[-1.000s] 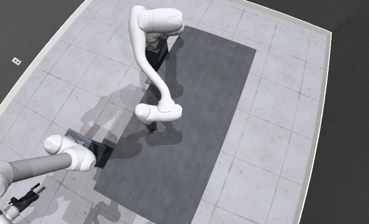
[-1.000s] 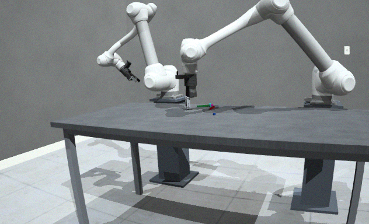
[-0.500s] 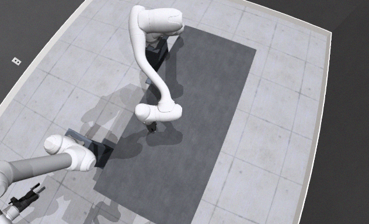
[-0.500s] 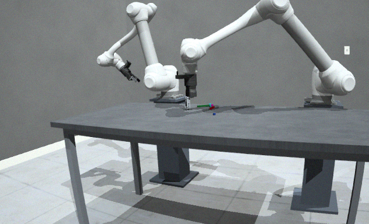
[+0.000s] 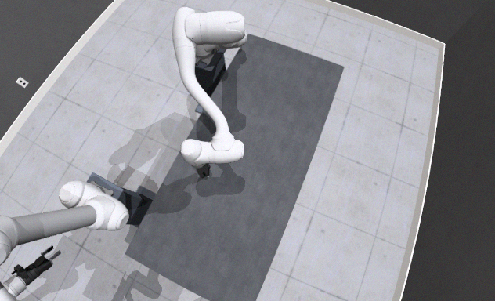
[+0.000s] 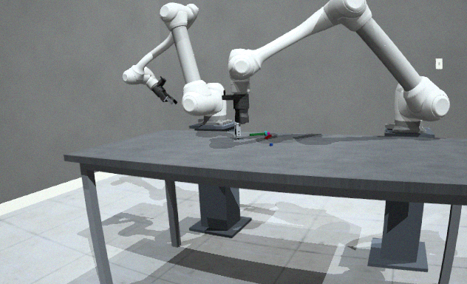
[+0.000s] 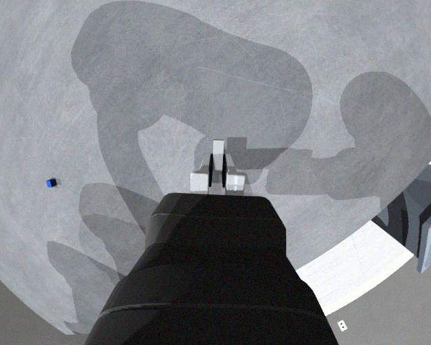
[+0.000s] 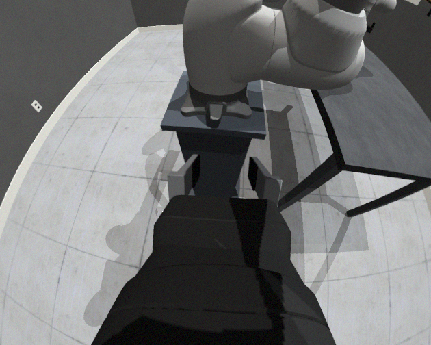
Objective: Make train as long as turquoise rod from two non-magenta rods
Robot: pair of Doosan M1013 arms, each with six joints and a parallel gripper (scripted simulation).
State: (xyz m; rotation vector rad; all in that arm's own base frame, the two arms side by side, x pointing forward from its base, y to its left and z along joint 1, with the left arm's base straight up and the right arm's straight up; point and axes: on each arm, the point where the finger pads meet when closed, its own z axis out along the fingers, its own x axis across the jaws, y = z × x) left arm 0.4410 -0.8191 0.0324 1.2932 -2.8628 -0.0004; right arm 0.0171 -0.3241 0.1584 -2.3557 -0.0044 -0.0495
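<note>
Now: left hand 130 mm to the right of the red rod, 80 mm past it and 30 mm above it. From my left hand the other things lie so: grey rod: 20 mm below, 10 mm to the right, 10 mm ahead; then green rod: 130 mm behind, 40 mm to the left, 30 mm below; then turquoise rod: 180 mm behind, 70 mm to the left, 30 mm below.
</note>
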